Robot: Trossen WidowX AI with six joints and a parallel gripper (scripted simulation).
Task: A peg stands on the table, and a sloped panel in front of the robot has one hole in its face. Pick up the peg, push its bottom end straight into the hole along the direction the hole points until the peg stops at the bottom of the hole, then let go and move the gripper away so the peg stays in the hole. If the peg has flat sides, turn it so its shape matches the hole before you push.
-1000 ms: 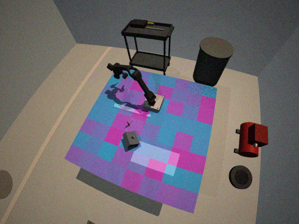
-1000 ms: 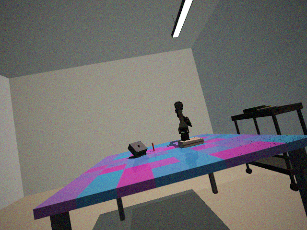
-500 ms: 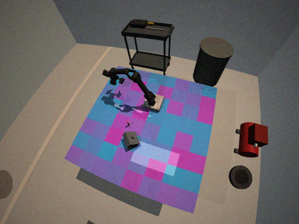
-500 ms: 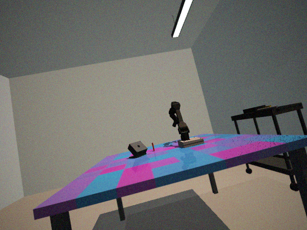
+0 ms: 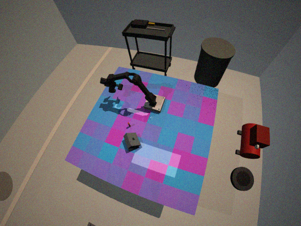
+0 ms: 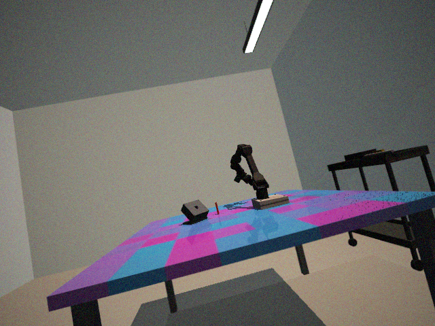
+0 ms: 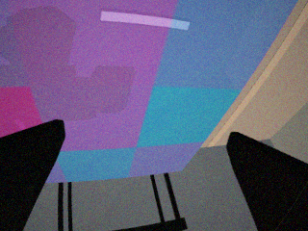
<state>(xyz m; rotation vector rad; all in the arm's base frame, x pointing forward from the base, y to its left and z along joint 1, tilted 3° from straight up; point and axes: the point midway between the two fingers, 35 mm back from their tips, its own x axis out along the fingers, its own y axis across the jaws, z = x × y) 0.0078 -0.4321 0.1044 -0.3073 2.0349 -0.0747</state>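
Now: the dark red peg 310 mm to the left of my gripper tip, 310 mm ahead of it and 80 mm below it. Also, from my gripper tip: grey sloped panel (440 mm ahead, 420 mm to the left, 70 mm below).
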